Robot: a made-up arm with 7 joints. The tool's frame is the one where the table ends. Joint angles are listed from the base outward.
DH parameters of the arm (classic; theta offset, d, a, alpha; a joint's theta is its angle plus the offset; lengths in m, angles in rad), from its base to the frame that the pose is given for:
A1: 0 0.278 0 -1.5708
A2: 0 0 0 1.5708
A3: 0 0.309 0.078 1.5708
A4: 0 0 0.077 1.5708
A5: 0 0.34 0 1.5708
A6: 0 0 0.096 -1.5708
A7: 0 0.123 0 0
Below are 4 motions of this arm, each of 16 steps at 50 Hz.
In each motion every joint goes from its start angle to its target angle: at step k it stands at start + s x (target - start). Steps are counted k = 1, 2, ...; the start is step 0. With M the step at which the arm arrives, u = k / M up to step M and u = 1 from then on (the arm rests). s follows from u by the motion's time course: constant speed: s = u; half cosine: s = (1 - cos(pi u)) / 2; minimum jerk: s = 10 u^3 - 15 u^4 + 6 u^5.
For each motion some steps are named. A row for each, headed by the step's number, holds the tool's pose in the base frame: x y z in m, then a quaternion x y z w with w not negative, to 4 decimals.
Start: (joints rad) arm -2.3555 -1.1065 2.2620 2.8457 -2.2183 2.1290 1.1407
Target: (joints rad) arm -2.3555 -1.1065 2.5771 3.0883 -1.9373 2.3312 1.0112
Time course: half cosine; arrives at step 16
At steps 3, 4, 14, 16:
3: 0.4771 0.3468 0.6667 -0.0315 -0.4181 0.6739 0.6083
4: 0.4740 0.3441 0.6672 -0.0136 -0.4307 0.6700 0.6044
14: 0.4437 0.3004 0.6629 0.2343 -0.5587 0.5795 0.5450
16: 0.4427 0.2981 0.6622 0.2462 -0.5628 0.5736 0.5418

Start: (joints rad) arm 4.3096 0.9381 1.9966 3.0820 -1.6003 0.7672 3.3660
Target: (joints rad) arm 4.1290 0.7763 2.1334 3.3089 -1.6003 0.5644 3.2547
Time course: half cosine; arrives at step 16
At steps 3, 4, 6, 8, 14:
3: -0.2400 -0.6008 0.7613 0.6451 0.3290 -0.3822 0.5740
4: -0.2512 -0.5907 0.7665 0.6429 0.3178 -0.3903 0.5774
6: -0.2792 -0.5634 0.7792 0.6368 0.2885 -0.4112 0.5850
8: -0.3099 -0.5296 0.7923 0.6286 0.2539 -0.4355 0.5922
14: -0.3732 -0.4422 0.8156 0.6058 0.1706 -0.4926 0.6010

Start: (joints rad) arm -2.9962 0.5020 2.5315 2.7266 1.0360 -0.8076 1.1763
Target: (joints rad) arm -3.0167 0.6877 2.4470 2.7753 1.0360 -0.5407 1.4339
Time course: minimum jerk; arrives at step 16
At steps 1, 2, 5, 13, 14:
1: -0.3205 -0.2030 0.8834 0.4991 -0.0753 -0.5548 0.6614
2: -0.3225 -0.2031 0.8829 0.4985 -0.0769 -0.5538 0.6625
5: -0.3459 -0.2045 0.8763 0.4905 -0.0957 -0.5427 0.6750
13: -0.4521 -0.2055 0.8350 0.4463 -0.1766 -0.4907 0.7272
14: -0.4564 -0.2054 0.8328 0.4442 -0.1797 -0.4885 0.7292

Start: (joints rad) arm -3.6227 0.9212 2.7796 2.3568 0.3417 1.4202 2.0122
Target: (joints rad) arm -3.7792 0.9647 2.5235 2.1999 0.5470 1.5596 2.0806
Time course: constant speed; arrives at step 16
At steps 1, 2, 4, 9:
1: -0.2706 0.0093 0.9658 -0.1208 0.5709 -0.4947 0.6440
2: -0.2714 0.0058 0.9634 -0.1150 0.5766 -0.4892 0.6442
4: -0.2736 -0.0012 0.9581 -0.1030 0.5872 -0.4779 0.6451
9: -0.2817 -0.0176 0.9433 -0.0720 0.6098 -0.4486 0.6494

